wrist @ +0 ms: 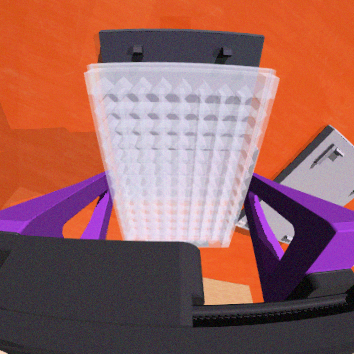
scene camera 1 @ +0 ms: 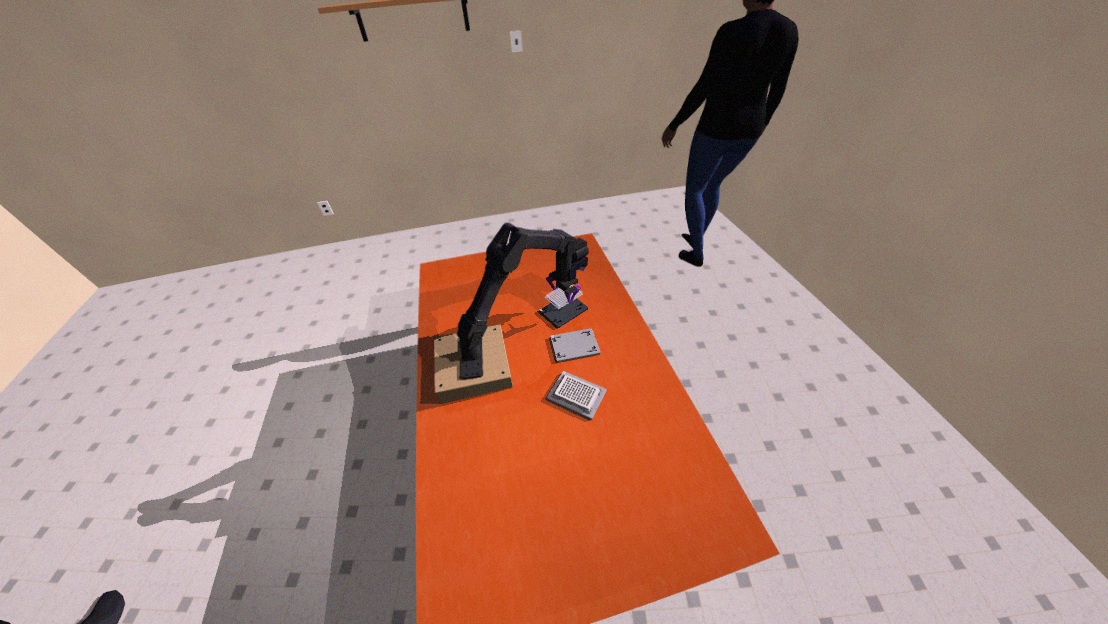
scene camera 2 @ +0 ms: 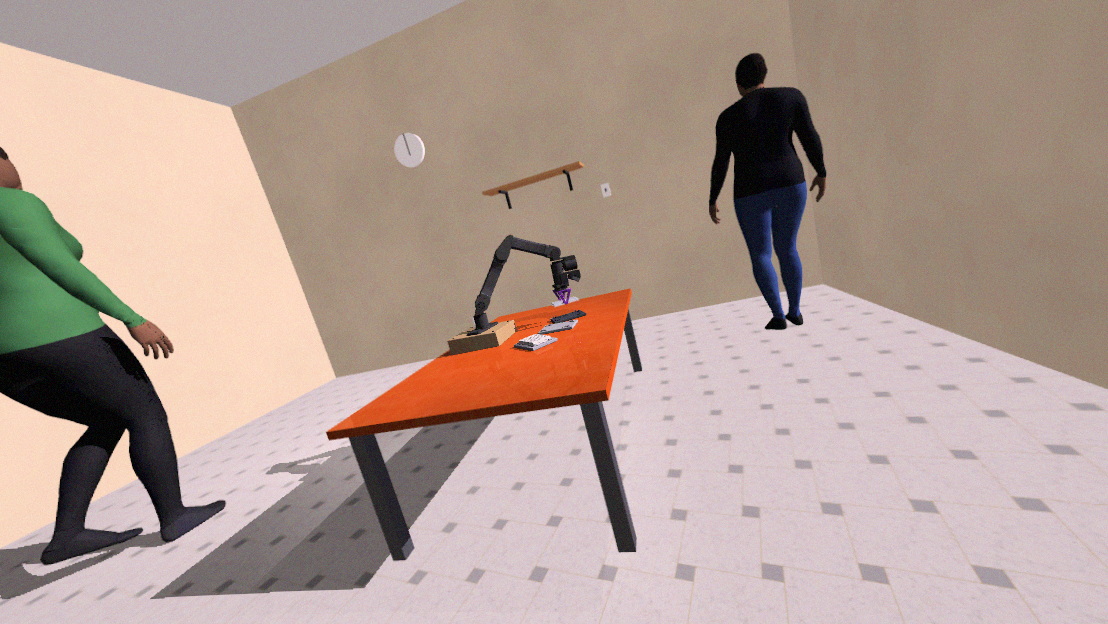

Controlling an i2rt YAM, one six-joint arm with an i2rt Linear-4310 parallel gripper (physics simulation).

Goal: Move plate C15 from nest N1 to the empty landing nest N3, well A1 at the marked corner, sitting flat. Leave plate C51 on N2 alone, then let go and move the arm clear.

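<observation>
My gripper [scene camera 1: 565,293] [scene camera 2: 563,296] [wrist: 178,177] is shut on the clear-white well plate C15 [scene camera 1: 559,299] [wrist: 181,120], with a purple finger on each long side. The plate is held above the dark nest N1 [scene camera 1: 563,314] [scene camera 2: 568,316] [wrist: 180,46], apart from it, and looks about level. The light grey nest N3 [scene camera 1: 575,345] [scene camera 2: 559,327] [wrist: 312,187] is empty, beside N1. The white plate C51 [scene camera 1: 578,390] [scene camera 2: 535,339] sits on the grey nest N2 [scene camera 1: 590,413], beyond N3. Well labels and the A1 mark are too small to read.
The arm stands on a wooden base block [scene camera 1: 496,364] [scene camera 2: 480,339] on the orange table [scene camera 1: 542,503] [scene camera 2: 480,387], left of the nests. A person in black [scene camera 1: 736,77] [scene camera 2: 767,139] stands beyond the table. A person in green [scene camera 2: 46,271] is at the left.
</observation>
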